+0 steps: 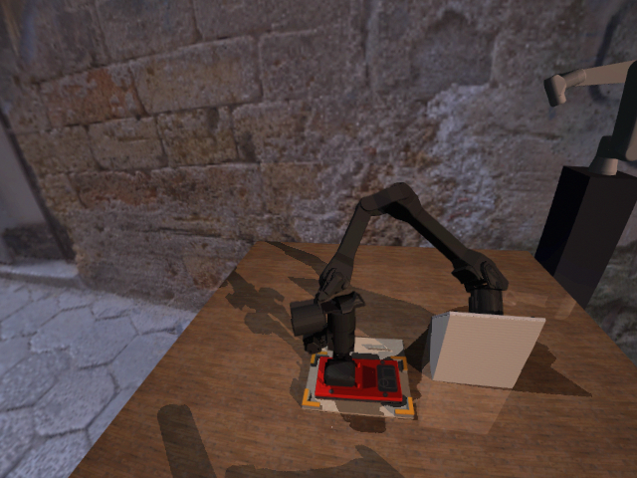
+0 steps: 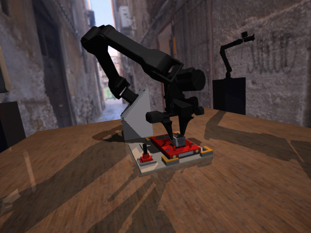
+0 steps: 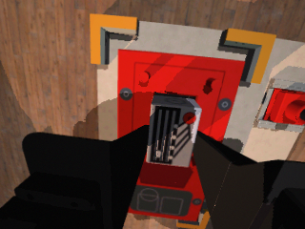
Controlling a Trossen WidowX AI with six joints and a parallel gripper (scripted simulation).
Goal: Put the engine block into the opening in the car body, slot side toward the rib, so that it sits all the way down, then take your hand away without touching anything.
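My gripper tip is 3 cm past the grey base plate, 2 cm to the left of it and 4 cm above it. From my gripper tip the other things lie so: grey engine block (1 cm below).
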